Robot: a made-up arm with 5 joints.
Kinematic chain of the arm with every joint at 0, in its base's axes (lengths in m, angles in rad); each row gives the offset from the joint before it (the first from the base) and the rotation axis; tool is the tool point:
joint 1: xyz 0 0 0.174 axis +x
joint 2: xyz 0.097 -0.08 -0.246 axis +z
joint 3: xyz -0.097 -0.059 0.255 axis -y
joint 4: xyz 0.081 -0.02 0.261 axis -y
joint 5: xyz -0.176 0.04 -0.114 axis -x
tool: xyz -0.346 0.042 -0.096
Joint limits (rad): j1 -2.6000..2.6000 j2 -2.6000..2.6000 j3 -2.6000..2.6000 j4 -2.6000..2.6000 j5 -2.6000..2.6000
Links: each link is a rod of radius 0.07 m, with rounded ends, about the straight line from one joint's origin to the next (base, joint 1, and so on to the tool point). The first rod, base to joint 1, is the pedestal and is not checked.
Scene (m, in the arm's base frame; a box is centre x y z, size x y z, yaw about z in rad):
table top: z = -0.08
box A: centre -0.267 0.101 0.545 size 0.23 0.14 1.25 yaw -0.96
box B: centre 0.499 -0.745 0.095 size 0.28 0.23 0.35 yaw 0
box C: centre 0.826 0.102 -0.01 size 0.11 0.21 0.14 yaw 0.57
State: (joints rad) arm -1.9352 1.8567 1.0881 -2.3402 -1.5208
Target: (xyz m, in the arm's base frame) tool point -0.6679 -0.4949 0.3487
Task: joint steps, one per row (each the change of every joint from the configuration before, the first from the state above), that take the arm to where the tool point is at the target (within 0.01 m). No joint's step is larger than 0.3 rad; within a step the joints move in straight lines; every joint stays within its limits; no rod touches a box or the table.
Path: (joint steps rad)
1: 0.0221 -0.0104 -0.0055 0.2972 0.1847
2: 0.0220 -0.0103 -0.0055 0.2972 0.1847
3: 0.0221 -0.0104 -0.0055 0.2972 0.1846
4: 0.0221 -0.0104 -0.0055 0.2973 0.1847
5: 0.0220 -0.0103 -0.0056 0.2972 0.1847
6: 0.0221 -0.0104 -0.0055 0.2972 0.1847
7: 0.1887 -0.2525 0.2024 -0.2544 -0.1829
8: 0.1887 -0.2526 0.2024 -0.2545 -0.1828
9: 0.1886 -0.2525 0.2024 -0.2544 -0.1828
10: 0.1887 -0.2525 0.2025 -0.2545 -0.1829
11: 0.1887 -0.2526 0.2024 -0.2544 -0.1828

